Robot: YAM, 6 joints.
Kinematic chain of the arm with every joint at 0, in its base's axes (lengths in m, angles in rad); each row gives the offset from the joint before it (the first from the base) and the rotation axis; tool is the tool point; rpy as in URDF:
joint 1: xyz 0 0 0.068 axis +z
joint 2: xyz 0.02 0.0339 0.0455 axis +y
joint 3: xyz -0.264 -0.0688 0 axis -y
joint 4: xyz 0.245 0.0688 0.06 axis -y
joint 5: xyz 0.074 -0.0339 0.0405 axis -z
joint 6: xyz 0.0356 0 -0.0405 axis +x
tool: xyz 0 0 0 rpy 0 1.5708 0
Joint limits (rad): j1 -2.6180..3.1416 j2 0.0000..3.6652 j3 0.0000..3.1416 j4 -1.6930..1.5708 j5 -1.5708..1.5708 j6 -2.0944..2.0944
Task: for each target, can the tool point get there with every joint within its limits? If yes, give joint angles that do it. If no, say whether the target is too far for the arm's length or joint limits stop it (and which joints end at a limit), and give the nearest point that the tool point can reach.
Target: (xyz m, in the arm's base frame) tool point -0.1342 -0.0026 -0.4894
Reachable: no: joint limits stop it (at a limit: joint 1, joint 2) | nearest point -0.1632 -0.0006 -0.3701 | short by 0.123 m
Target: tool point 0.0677 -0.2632 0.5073
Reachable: yes | joints 1.7457 0.4886 2.4122 -1.2925 0.6246 1.2526
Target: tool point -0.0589 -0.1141 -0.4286
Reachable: no: joint limits stop it (at a limit: joint 2) | nearest point -0.0674 -0.1305 -0.3657 | short by 0.066 m
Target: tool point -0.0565 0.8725 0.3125
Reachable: no: too far | nearest point -0.0407 0.6282 0.2555 | short by 0.251 m
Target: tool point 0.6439 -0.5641 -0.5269
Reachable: no: too far | nearest point 0.3957 -0.3467 -0.2507 | short by 0.430 m
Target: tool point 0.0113 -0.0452 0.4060
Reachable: yes | joints -0.5002 0.3571 0.9040 -0.2865 1.2940 0.3177
